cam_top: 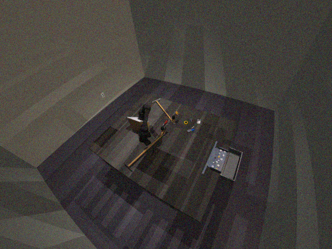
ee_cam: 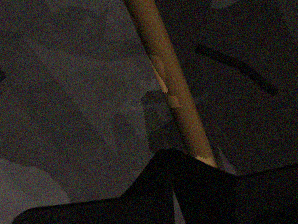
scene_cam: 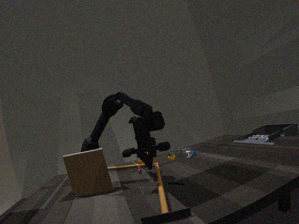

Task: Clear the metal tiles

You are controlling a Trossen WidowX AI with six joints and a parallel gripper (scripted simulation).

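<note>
The long scraper is 20 mm ahead of my gripper tip, 30 mm to the right of it and 30 mm below it. The rest, counted from my gripper tip: red-handled tool 60 mm behind, 410 mm to the left, 80 mm below; then blue piece 290 mm ahead, 510 mm to the left, 90 mm below; then yellow ring 160 mm ahead, 580 mm to the left, 80 mm below.
</note>
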